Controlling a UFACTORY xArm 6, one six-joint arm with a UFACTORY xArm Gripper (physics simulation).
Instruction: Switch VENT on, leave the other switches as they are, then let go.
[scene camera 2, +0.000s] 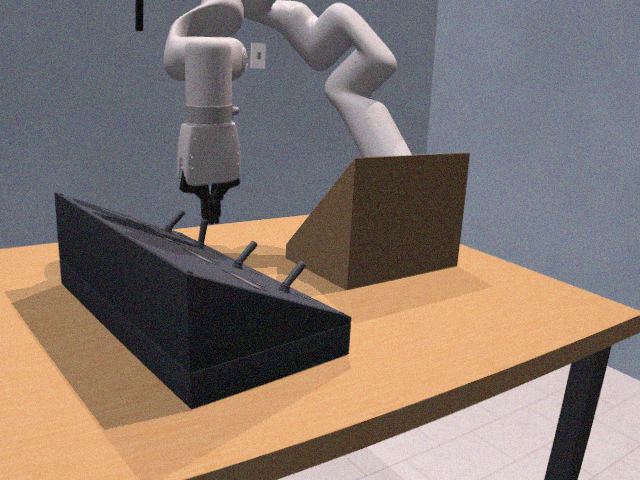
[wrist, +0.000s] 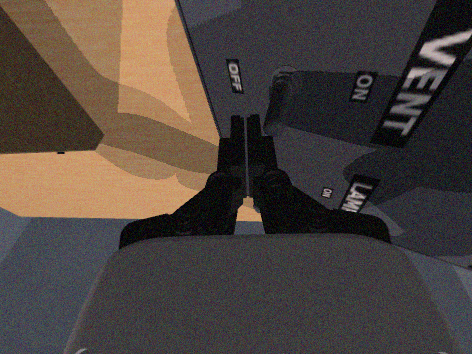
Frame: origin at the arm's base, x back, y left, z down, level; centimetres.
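Seen in the pictures: gripper, between the fingertips: (scene camera 2: 211, 222) (wrist: 245, 134); arm's base, origin of its link: (scene camera 2: 401, 183).
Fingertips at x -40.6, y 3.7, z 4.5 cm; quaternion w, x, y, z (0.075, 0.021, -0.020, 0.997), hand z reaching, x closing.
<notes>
Pixels of each thing's top centre, then the offset from my fingertips to it. "spot": a spot on its surface instead. Level surfaces: height alone.
- VENT lever, centre of its top: (wrist: 281, 131) (scene camera 2: 202, 219) dx -1.9, dy +1.3, dz -0.9 cm
- large VENT label, centre of its top: (wrist: 419, 96) dx -8.9, dy +3.2, dz +0.6 cm
- far end, a spot on its surface: (scene camera 2: 175, 221) spot: dx -4.2, dy -9.9, dz +2.1 cm
- third lever, a spot on its surface: (scene camera 2: 245, 254) spot: dx +1.9, dy +13.2, dz +2.0 cm
- fourth lever, a spot on its surface: (scene camera 2: 293, 277) spot: dx +5.1, dy +24.8, dz +2.0 cm
- LAMP label, centre of its top: (wrist: 355, 204) dx -12.1, dy -8.4, dz +0.6 cm
- wooden table, height of its surface: dz +13.0 cm
The VENT lever (scene camera 2: 203, 233) (wrist: 277, 102) stands more upright than the other levers, between its OFF label (wrist: 234, 76) and ON label (wrist: 362, 86). The large VENT label (wrist: 425, 82) lies beyond ON. My gripper (scene camera 2: 210, 219) (wrist: 245, 134) is shut with nothing between its fingers. Its tips are at the lever's upper end, on the OFF side, touching it or very close; the exact contact is hard to see. The dark sloped switch panel (scene camera 2: 124, 273) (wrist: 310, 30) carries the levers.
Other levers stand at the far end (scene camera 2: 175, 221) and nearer the camera, a third lever (scene camera 2: 245, 254) and a fourth lever (scene camera 2: 293, 277), all tilted. A LAMP label (wrist: 359, 194) is partly visible. A brown wedge-shaped block (scene camera 2: 405, 222) (wrist: 40, 95) stands on the wooden table (scene camera 2: 465, 330).
</notes>
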